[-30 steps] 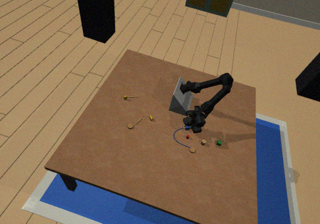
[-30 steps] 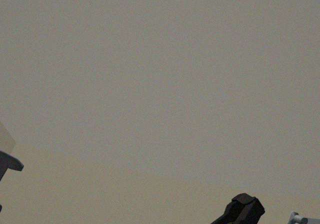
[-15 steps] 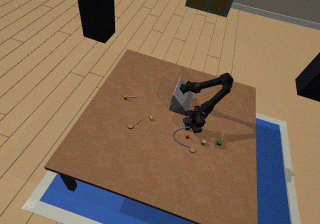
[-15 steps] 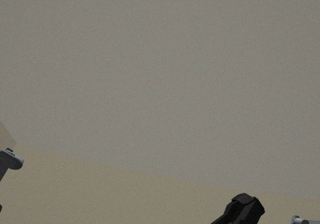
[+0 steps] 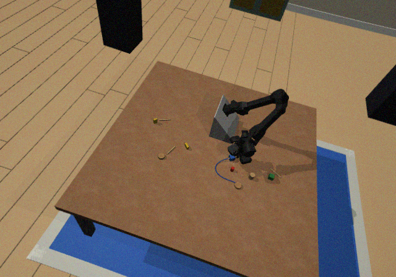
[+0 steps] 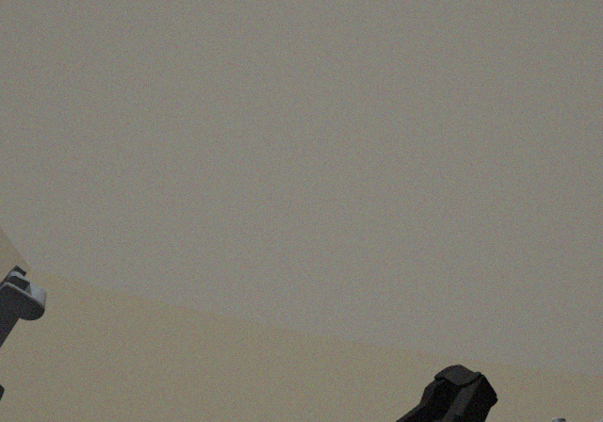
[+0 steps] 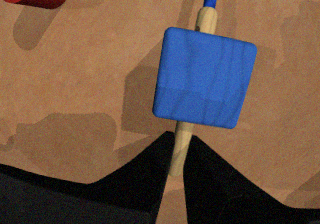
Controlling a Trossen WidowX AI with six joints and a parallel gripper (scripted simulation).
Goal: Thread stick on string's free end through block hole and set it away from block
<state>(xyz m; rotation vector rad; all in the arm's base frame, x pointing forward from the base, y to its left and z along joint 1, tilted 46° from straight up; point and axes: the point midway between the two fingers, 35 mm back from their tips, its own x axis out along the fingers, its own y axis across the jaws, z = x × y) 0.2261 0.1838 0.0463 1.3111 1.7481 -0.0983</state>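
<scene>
My gripper tip is 2 cm short of the blue cube, 3 cm to the left of it and 1 cm below it. The rest, counted from my gripper tip: wooden cylinder (10 cm ahead, 11 cm to the left, 1 cm above); then red peg (10 cm ahead, 1 cm to the right, 1 cm above); then thin wooden stick (2 cm ahead, 3 cm to the right, 1 cm above).
</scene>
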